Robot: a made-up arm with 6 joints. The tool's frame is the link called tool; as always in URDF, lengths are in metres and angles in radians. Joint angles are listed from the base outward.
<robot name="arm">
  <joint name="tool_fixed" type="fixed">
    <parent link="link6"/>
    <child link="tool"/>
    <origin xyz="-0.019 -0.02 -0.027" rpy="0 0 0"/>
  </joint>
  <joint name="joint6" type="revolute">
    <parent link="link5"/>
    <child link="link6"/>
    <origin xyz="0.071 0.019 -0.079" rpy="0 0 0"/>
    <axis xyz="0 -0.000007 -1"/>
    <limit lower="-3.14" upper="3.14"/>
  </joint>
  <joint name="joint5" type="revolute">
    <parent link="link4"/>
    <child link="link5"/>
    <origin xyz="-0.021 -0.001 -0.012" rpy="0 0 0"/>
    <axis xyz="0 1 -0.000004"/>
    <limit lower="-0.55" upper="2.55"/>
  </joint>
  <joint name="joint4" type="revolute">
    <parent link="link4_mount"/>
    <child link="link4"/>
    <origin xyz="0.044 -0.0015 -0.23" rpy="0 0 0"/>
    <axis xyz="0 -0.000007 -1"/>
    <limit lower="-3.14" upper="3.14"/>
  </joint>
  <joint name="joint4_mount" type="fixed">
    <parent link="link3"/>
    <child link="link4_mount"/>
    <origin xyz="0.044 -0.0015 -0.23" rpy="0 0 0"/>
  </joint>
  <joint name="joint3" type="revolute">
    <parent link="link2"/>
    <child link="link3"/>
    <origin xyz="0.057 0.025 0.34" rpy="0 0 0"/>
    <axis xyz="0 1 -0.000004"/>
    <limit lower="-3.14" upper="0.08"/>
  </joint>
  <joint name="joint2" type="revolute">
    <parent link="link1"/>
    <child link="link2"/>
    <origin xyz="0.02 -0.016 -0.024" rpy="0 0 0"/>
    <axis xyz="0 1 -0.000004"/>
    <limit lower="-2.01" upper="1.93"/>
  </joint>
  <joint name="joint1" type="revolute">
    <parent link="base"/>
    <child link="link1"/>
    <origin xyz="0.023 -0.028 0.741" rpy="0 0 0"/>
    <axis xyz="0 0 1"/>
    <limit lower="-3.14" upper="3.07"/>
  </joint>
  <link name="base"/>
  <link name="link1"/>
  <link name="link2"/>
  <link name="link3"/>
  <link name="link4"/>
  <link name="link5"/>
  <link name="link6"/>
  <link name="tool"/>
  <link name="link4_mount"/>
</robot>
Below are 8 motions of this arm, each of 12 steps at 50 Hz.
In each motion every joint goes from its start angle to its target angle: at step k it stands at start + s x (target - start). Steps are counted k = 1, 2, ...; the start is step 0. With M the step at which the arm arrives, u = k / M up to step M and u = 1 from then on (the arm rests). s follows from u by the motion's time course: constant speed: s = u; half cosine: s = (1 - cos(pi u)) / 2; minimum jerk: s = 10 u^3 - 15 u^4 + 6 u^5.
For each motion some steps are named. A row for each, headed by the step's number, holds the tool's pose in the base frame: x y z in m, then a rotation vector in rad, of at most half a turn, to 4 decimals.
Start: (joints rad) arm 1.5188 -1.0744 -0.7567 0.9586 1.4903 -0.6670
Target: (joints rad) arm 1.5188 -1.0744 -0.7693 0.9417 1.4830 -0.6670
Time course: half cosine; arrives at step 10
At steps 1, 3, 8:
1: -0.0622 0.2525 1.0807 1.2351 0.1348 2.0457
3: -0.0619 0.2523 1.0817 1.2336 0.1294 2.0466
8: -0.0607 0.2516 1.0856 1.2279 0.1084 2.0503

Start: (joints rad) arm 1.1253 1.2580 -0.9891 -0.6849 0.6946 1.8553
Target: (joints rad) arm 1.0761 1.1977 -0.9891 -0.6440 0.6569 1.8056
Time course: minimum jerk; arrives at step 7
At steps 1, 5, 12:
1: 0.1136 0.1846 0.1918 -0.9112 -0.0729 0.0166
5: 0.1328 0.2078 0.2023 -0.8430 -0.0423 -0.0309
12: 0.1363 0.2116 0.2043 -0.8309 -0.0375 -0.0390

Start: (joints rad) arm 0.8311 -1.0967 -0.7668 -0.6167 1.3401 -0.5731
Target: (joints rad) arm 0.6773 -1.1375 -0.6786 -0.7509 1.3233 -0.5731
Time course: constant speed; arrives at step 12
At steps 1, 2, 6, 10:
1: 0.2612 0.1307 1.0865 -0.6131 -0.6229 1.2916
2: 0.2637 0.1269 1.0844 -0.6287 -0.6162 1.2796
6: 0.2730 0.1115 1.0758 -0.6903 -0.5879 1.2322
10: 0.2813 0.0956 1.0672 -0.7504 -0.5571 1.1858

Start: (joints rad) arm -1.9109 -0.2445 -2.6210 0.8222 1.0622 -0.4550
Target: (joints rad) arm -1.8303 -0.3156 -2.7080 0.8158 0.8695 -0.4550
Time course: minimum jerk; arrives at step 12
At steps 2, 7, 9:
2: 0.0399 -0.1631 1.6253 -1.2651 -1.4742 -0.6238
7: 0.0594 -0.0842 1.6416 -1.3892 -1.6010 -0.4880
9: 0.0650 -0.0519 1.6456 -1.4347 -1.6533 -0.4325

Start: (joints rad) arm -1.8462 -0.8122 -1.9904 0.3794 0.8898 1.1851
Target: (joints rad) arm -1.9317 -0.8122 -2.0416 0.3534 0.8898 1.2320
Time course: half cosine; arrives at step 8
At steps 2, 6, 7, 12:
2: 0.0882 -0.0181 1.5444 -0.2811 -2.4549 -1.6791
6: 0.0950 -0.0036 1.5499 -0.3588 -2.5118 -1.6726
7: 0.0962 -0.0014 1.5507 -0.3709 -2.5204 -1.6711
12: 0.0967 -0.0006 1.5510 -0.3752 -2.5234 -1.6706

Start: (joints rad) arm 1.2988 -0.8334 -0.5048 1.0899 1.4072 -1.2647
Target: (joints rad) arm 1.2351 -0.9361 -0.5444 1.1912 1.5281 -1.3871
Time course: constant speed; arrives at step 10
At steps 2, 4, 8, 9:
2: 0.0246 0.3535 0.8990 1.3623 0.0700 2.0736
4: 0.0248 0.3500 0.9122 1.4038 0.0392 2.0926
8: 0.0248 0.3416 0.9387 1.4851 -0.0269 2.1325
9: 0.0246 0.3392 0.9453 1.5051 -0.0444 2.1428

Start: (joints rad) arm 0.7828 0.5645 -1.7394 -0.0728 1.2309 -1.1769
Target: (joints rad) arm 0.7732 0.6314 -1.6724 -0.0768 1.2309 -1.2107
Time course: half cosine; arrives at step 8
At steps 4, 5, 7, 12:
4: 0.5843 0.5138 0.7005 -0.0500 0.1598 1.9973
5: 0.5827 0.5102 0.6841 -0.0433 0.1900 2.0017
7: 0.5799 0.5048 0.6612 -0.0335 0.2327 2.0077
12: 0.5795 0.5039 0.6580 -0.0321 0.2388 2.0085

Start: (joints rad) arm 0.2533 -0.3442 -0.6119 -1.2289 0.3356 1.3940
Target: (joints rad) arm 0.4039 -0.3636 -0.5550 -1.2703 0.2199 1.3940
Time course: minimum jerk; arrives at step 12
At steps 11, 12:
11: 0.4323 0.1665 0.7449 0.0336 -0.8721 0.1651
12: 0.4320 0.1668 0.7448 0.0343 -0.8720 0.1662

